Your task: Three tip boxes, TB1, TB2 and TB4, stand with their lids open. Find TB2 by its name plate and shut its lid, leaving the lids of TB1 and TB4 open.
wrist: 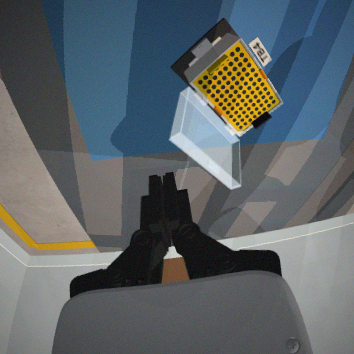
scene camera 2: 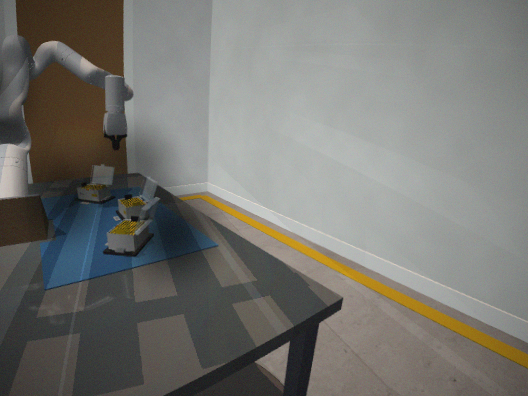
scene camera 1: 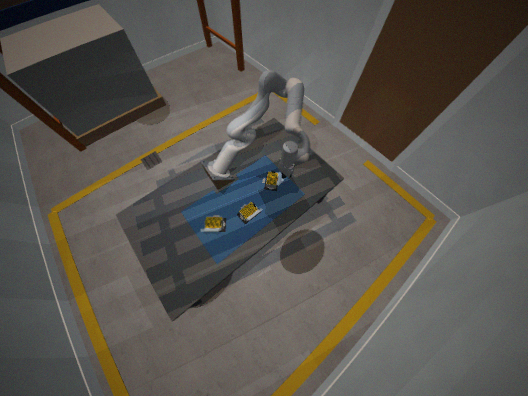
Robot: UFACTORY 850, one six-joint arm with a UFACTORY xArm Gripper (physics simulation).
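Note:
TB2 (scene camera 1: pixel 214 223) (scene camera 2: pixel 128 239) is the left box in scene camera 1 and the nearest in scene camera 2; its clear lid (scene camera 2: pixel 148 210) stands open. Its plate cannot be read. TB1 (scene camera 1: pixel 249 211) (scene camera 2: pixel 131 206) is the middle box, its lid (scene camera 2: pixel 149 188) open. TB4 (scene camera 1: pixel 272 179) (scene camera 2: pixel 95 192) (wrist: pixel 237 90) is at the far end, its name plate (wrist: pixel 260 51) readable in the wrist view and its lid (wrist: pixel 206 137) open. My gripper (scene camera 2: pixel 116 146) (wrist: pixel 164 187) is shut and empty, pointing down, high above the table near TB4 and away from TB2.
The boxes stand on a blue mat (scene camera 1: pixel 220 250) (scene camera 2: pixel 62 275) on the dark table (scene camera 1: pixel 172 295) (scene camera 2: pixel 280 320). The arm's base stands on a brown block (scene camera 2: pixel 22 220) beside the mat. The three boxes stand in a row, and the open lids of TB1 and TB2 rise close together in scene camera 2.

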